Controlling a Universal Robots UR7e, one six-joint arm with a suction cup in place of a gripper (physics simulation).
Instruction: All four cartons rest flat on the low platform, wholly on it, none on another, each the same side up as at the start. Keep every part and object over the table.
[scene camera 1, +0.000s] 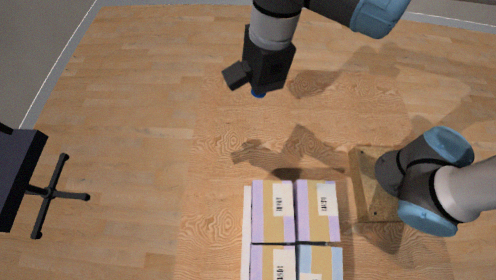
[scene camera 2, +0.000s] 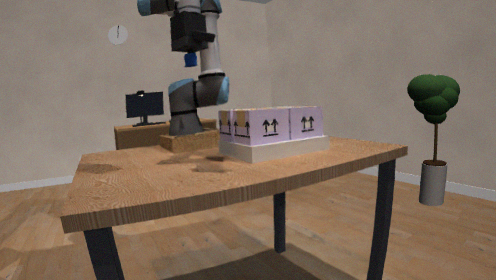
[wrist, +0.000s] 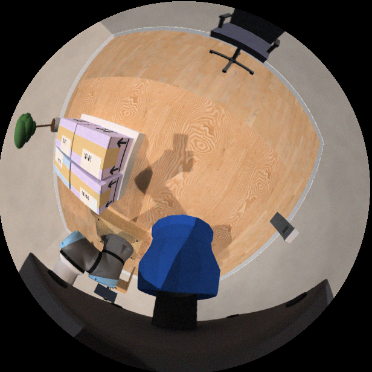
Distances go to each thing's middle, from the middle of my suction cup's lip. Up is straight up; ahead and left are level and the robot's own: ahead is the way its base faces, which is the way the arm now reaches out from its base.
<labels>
I see the low white platform (wrist: 137, 136) 33 cm to the left of my suction cup, 28 cm below it and 4 cm behind it.
</labels>
